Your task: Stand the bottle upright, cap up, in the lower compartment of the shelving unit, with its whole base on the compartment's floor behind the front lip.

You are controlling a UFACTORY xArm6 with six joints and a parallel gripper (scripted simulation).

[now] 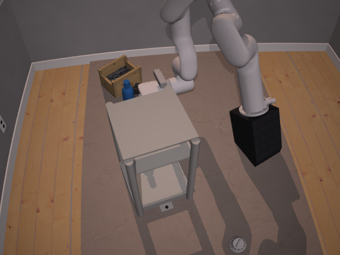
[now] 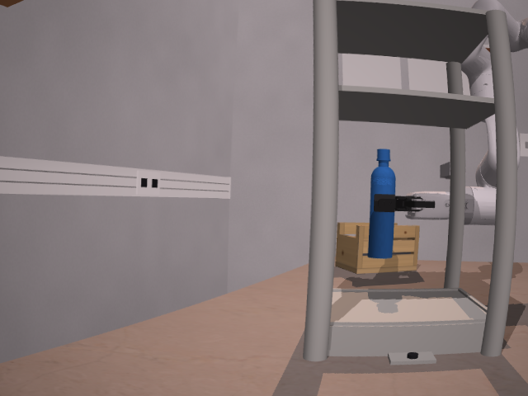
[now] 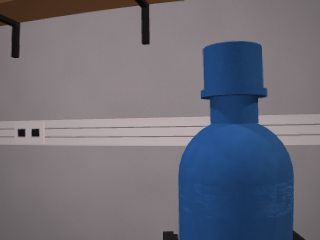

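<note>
Right now my hand is 31 cm to the right of the grey shelving unit, 9 cm past it and 3 cm below it. The rest, counted from my hand: wooden crate 26 cm to the right, 11 cm below, 5 cm ahead; round dial 61 cm to the left, 37 cm behind, 15 cm below.
</note>
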